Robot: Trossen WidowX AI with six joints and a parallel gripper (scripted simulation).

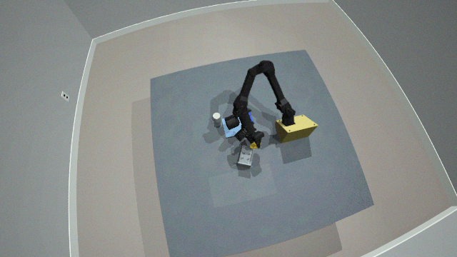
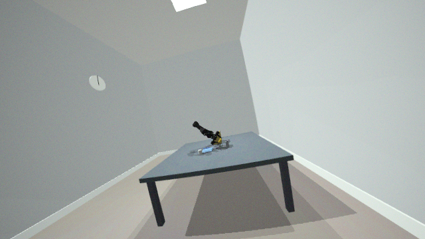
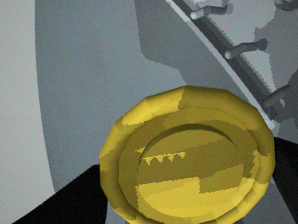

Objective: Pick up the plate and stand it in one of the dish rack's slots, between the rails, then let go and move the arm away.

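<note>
The grey dish rack is 60 mm ahead of my gripper tip, 30 mm to the left of it and 60 mm below it. Also, from my gripper tip: yellow plate 10 mm to the right; light blue mat 70 mm ahead, 190 mm to the right, 80 mm below; white cup 170 mm ahead, 260 mm to the right, 50 mm below.
</note>
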